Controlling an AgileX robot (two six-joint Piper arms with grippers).
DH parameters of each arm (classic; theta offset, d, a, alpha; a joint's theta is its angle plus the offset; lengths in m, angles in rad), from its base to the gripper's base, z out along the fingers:
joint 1: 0 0.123 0 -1.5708
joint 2: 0.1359 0 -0.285 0
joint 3: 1.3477 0 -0.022 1.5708
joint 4: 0 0.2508 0 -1.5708
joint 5: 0 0 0.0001 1.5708
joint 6: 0 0.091 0 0
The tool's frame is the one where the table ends.
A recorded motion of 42 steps. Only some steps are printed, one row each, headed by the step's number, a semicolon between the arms.
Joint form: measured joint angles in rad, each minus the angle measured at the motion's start. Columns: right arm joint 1, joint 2, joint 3, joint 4, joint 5, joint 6; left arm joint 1, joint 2, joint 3, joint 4, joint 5, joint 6.
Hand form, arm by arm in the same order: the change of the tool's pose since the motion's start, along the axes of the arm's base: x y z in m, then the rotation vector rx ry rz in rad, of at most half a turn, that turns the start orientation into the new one. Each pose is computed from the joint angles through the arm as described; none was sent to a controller.
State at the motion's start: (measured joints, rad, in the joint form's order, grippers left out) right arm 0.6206 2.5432 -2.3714 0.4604 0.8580 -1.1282; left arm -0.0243 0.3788 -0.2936 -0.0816 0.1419 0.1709
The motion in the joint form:
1: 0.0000 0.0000 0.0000 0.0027 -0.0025 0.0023; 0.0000 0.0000 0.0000 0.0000 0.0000 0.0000
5: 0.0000 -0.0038 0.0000 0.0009 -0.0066 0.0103; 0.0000 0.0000 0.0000 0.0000 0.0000 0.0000
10: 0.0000 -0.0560 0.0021 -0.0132 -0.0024 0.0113; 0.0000 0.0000 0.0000 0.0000 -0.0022 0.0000
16: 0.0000 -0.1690 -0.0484 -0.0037 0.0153 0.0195; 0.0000 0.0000 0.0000 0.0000 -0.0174 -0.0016
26: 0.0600 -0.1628 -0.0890 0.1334 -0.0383 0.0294; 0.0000 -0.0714 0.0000 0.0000 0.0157 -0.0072
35: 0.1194 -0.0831 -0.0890 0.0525 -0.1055 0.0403; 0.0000 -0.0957 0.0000 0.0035 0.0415 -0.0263
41: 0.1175 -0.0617 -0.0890 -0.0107 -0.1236 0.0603; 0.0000 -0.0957 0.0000 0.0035 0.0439 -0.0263
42: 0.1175 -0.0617 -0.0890 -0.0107 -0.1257 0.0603; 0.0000 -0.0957 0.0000 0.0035 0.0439 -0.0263
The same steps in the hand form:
1: 0.0001 0.0002 0.0002 0.0041 0.0011 -0.0030; 0.0000 0.0000 0.0000 0.0000 0.0000 0.0000
5: 0.0003 0.0000 0.0025 0.0092 -0.0011 -0.0105; 0.0000 0.0000 0.0000 0.0000 0.0000 0.0000
10: -0.0030 -0.0032 0.0304 0.0253 -0.0462 -0.0084; 0.0000 0.0000 0.0002 -0.0001 -0.0022 0.0002
16: -0.0155 -0.0109 0.1075 0.1220 -0.1551 -0.0063; 0.0002 0.0001 0.0016 -0.0020 -0.0173 0.0016
26: -0.0383 0.0209 0.1248 0.2889 -0.1237 0.0276; -0.0111 0.0002 0.0048 -0.0085 -0.0555 -0.0005
35: -0.0437 0.0507 0.0821 0.2209 -0.1448 0.0436; -0.0150 0.0001 0.0044 -0.0238 -0.0534 -0.0002
41: -0.0372 0.0498 0.0694 0.1763 -0.1694 0.0234; -0.0150 0.0001 0.0042 -0.0237 -0.0510 -0.0003
42: -0.0371 0.0498 0.0695 0.1775 -0.1708 0.0225; -0.0150 0.0001 0.0042 -0.0237 -0.0510 -0.0003

